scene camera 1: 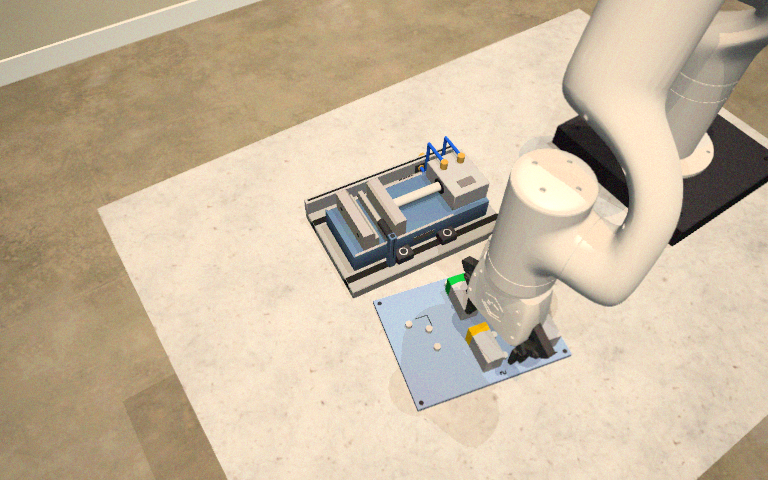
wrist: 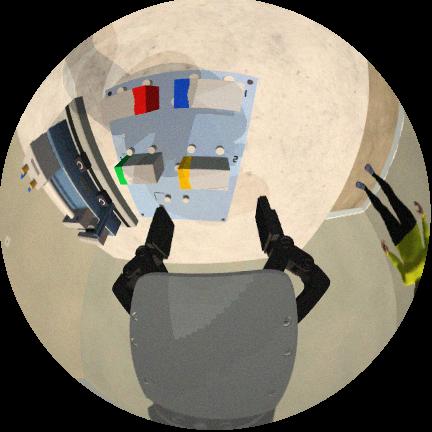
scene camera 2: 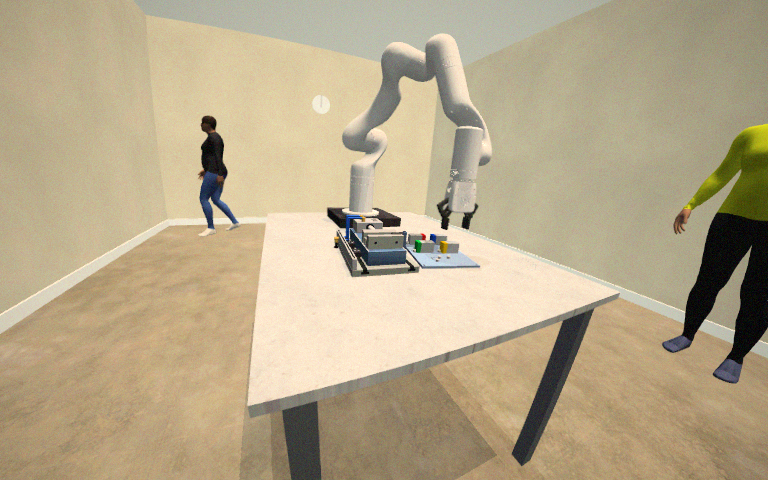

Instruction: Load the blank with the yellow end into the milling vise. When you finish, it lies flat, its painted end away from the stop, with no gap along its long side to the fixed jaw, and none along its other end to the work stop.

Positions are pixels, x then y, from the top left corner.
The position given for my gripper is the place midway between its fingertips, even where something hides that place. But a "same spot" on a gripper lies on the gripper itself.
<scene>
My gripper shows in scene camera 1, in the wrist view and in scene camera 2 [454, 228]. The same spot on my gripper: [scene camera 1: 538, 345] is [wrist: 300, 292]. The same spot on a light blue plate: [scene camera 2: 457, 260] is [scene camera 1: 430, 365].
</scene>
